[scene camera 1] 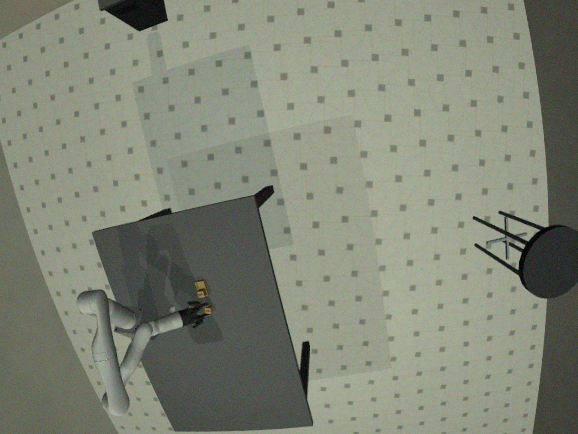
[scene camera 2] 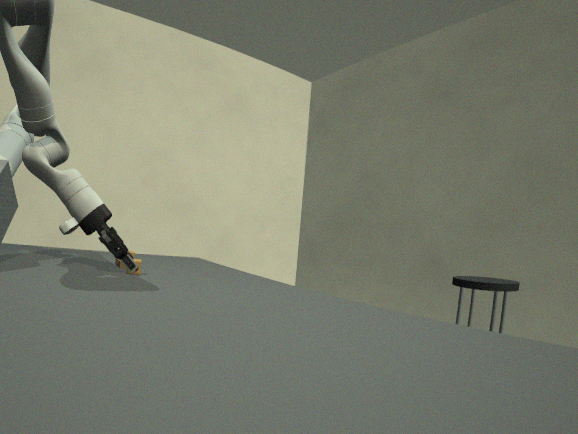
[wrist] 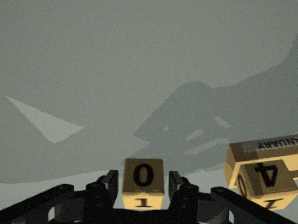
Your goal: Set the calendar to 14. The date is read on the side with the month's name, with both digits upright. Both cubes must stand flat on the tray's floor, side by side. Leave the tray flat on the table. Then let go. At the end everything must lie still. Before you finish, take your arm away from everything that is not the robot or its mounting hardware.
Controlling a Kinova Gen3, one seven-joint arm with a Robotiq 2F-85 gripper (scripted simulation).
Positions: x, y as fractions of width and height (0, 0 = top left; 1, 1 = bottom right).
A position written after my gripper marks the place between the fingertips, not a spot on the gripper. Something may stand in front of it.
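Observation:
My gripper (scene camera 2: 0.23, 0.62) is visible; the wrist view also shows my gripper (wrist: 0.48, 0.81).

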